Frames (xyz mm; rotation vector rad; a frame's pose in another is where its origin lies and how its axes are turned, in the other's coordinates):
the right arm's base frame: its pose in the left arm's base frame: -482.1 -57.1 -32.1 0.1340 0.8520 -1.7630
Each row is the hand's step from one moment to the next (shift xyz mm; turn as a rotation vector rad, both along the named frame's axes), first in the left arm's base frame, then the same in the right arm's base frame.
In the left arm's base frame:
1: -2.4 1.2 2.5 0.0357 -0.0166 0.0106
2: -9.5 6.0 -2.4 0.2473 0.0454 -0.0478
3: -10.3 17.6 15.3 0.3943 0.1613 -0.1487
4: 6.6 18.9 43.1 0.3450 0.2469 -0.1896
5: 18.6 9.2 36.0 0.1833 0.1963 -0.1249
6: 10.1 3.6 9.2 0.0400 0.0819 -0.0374
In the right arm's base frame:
1: -1.3 -3.4 0.4 -0.0055 0.0281 0.0291
2: 0.0 -7.9 -8.4 -0.1055 0.2327 0.0159
3: -17.5 -18.4 -2.6 -0.2031 0.3946 -0.0813
4: -38.3 -17.1 22.3 -0.2323 0.3608 -0.1785
5: -31.7 -2.0 26.7 -0.1631 0.1953 -0.1517
6: -11.1 4.0 7.8 -0.0615 0.0427 -0.0641

